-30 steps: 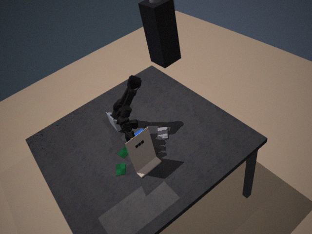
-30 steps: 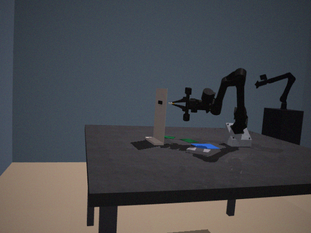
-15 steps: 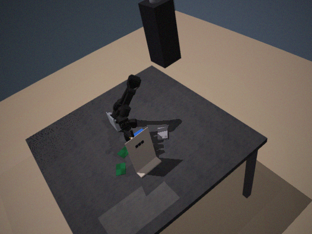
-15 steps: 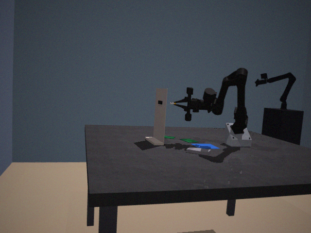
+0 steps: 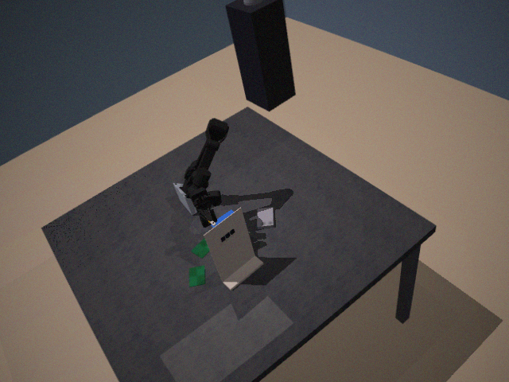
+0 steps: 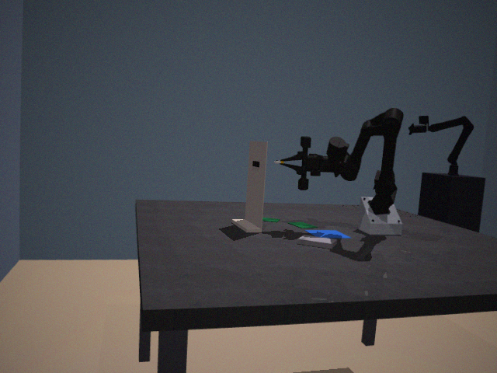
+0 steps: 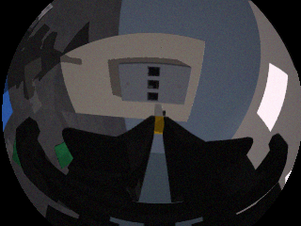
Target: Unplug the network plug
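Now: gripper tip 230 mm above the blue marked square, 140 mm past it and 120 mm to the right of it. From my gripper tip the other things lie so: network plug (10 mm ahead); grey panel (100 mm below, 100 mm ahead, 10 mm to the left); pale grey flat block (250 mm to the left, 220 mm below, 40 mm behind).
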